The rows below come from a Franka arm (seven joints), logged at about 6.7 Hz.
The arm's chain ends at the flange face. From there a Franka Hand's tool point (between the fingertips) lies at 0.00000 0.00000 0.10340 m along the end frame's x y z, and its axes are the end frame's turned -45 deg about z.
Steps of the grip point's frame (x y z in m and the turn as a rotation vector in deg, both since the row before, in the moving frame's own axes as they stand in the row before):
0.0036 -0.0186 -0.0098 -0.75 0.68 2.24
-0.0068 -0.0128 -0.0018 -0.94 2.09 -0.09
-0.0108 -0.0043 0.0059 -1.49 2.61 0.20
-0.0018 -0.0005 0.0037 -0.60 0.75 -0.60
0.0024 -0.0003 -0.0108 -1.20 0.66 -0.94
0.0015 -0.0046 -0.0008 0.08 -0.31 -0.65
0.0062 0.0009 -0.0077 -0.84 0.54 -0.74
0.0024 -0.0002 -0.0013 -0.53 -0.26 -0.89
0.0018 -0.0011 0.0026 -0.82 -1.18 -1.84
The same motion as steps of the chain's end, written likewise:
-0.0124 -0.0158 -0.0098 -0.05 1.01 2.24
-0.0177 -0.0028 -0.0017 0.81 2.14 -0.09
-0.0159 0.0060 0.0060 0.79 2.90 0.20
-0.0033 0.0011 0.0037 0.11 0.95 -0.60
-0.0009 -0.0026 -0.0108 -0.38 1.32 -0.94
-0.0017 -0.0046 -0.0008 -0.16 -0.28 -0.65
0.0033 -0.0041 -0.0077 -0.21 0.98 -0.74
0.0012 -0.0028 -0.0013 -0.56 0.19 -0.89
0.0009 -0.0046 0.0026 -1.41 -0.25 -1.84

